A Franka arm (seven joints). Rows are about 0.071 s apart.
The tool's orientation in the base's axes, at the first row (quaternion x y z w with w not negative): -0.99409, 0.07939, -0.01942, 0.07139
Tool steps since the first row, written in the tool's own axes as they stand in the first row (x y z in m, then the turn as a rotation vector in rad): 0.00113, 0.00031, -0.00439, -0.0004, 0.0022, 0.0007; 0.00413, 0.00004, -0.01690, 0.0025, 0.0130, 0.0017; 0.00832, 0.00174, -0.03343, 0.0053, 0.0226, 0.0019; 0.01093, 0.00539, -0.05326, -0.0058, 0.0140, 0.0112; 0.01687, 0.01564, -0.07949, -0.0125, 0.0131, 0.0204; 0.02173, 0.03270, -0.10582, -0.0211, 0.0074, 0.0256
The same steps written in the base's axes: 0.00085, -0.00109, 0.00433, -0.0007, -0.0020, -0.0010; 0.00322, -0.00305, 0.01682, 0.0005, -0.0129, -0.0035; 0.00627, -0.00768, 0.03304, 0.0018, -0.0227, -0.0050; 0.00729, -0.01442, 0.05219, -0.0073, -0.0112, -0.0133; 0.01025, -0.02903, 0.07681, -0.0133, -0.0080, -0.0224; 0.01108, -0.05014, 0.10051, -0.0207, -0.0003, -0.0270
